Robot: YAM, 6 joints.
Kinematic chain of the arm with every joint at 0, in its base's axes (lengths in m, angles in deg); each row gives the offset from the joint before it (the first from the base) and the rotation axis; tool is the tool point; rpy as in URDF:
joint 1: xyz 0 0 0.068 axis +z
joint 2: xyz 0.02 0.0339 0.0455 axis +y
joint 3: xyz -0.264 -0.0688 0 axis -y
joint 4: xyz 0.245 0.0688 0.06 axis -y
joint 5: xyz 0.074 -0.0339 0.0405 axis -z
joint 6: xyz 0.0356 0 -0.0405 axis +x
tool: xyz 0 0 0 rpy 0 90 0
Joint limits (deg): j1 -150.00..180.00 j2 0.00..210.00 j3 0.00..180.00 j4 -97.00..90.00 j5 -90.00..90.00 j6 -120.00..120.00
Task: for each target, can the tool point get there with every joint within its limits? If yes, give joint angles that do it. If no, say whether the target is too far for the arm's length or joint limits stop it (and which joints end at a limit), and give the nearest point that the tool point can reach.
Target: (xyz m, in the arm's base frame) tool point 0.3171 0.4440 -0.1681
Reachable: yes | joints 56.28 189.87 138.43 0.06 28.98 -88.67
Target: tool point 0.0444 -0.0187 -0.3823
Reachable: no: joint limits stop it (at a limit: joint 2) | nearest point 0.0682 -0.0287 -0.3354 | short by 0.054 m
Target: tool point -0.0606 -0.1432 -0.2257
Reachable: yes | joints -120.21 182.76 63.29 -6.69 -33.68 -3.36
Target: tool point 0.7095 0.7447 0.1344
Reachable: no: too far | nearest point 0.4454 0.4675 0.1265 | short by 0.383 m
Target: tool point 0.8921 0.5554 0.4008
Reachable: no: too far | nearest point 0.5288 0.3292 0.2815 | short by 0.444 m
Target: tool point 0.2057 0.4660 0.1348
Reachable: yes | joints 62.37 144.91 91.23 75.41 -72.28 -92.89
